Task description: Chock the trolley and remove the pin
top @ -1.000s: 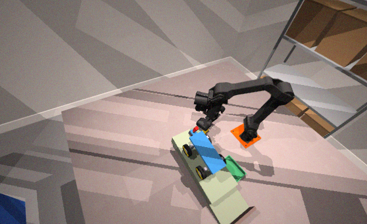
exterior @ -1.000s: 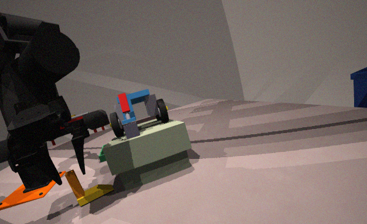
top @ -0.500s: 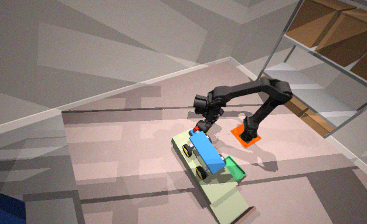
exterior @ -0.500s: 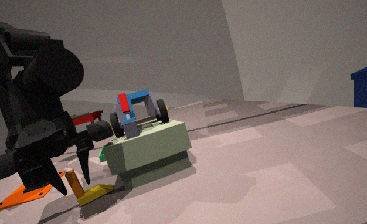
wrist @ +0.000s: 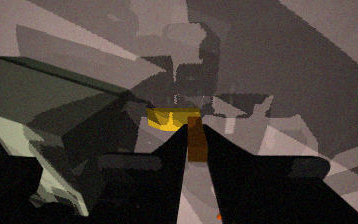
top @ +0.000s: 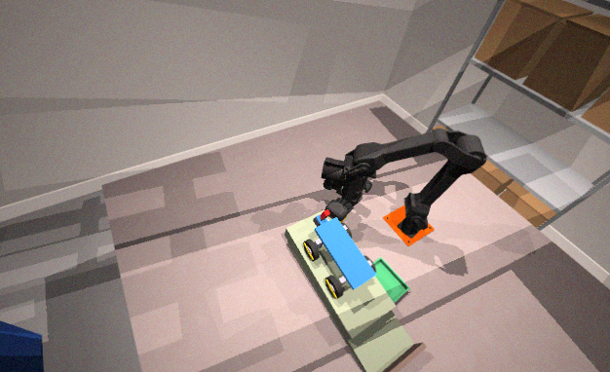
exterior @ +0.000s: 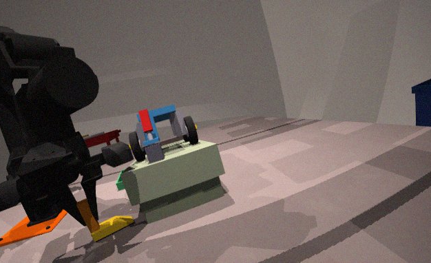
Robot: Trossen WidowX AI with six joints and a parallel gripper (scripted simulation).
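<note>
Now: the red-headed stop pin 130 mm ahead of my gripper tip, 10 mm to the left of it and 100 mm above it. From my gripper tip the other things lie so: blue trolley: 170 mm ahead, 120 mm to the left, 80 mm above; yellow chock: 20 mm ahead, 10 mm below; pale green ramp: 170 mm ahead, 130 mm to the left, 20 mm above.
</note>
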